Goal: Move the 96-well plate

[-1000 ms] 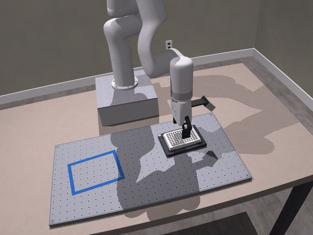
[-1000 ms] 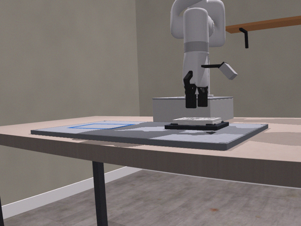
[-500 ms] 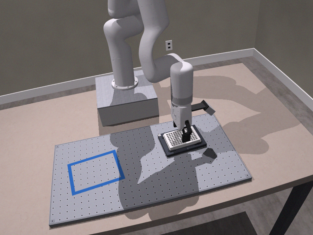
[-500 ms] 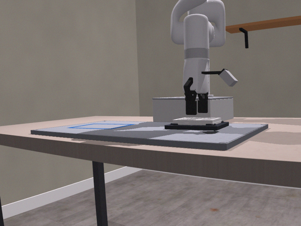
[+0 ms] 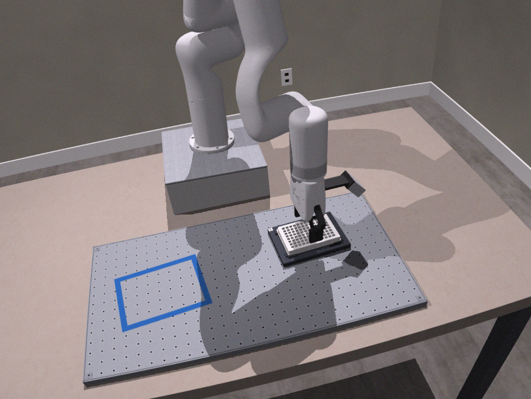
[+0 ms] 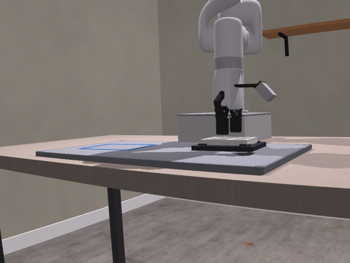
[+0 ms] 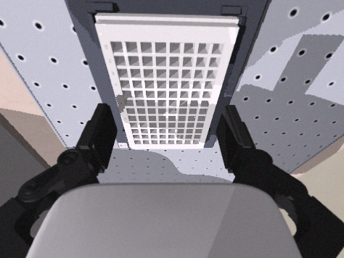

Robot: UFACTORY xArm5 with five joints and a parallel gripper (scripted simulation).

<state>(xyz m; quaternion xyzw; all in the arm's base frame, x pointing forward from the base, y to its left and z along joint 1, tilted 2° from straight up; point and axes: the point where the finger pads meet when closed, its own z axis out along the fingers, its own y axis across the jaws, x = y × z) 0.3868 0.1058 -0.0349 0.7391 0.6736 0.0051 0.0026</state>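
Now: hand 30 mm above the white 96-well plate. From my hand the other things lie so: black plate nest N1: 40 mm below.
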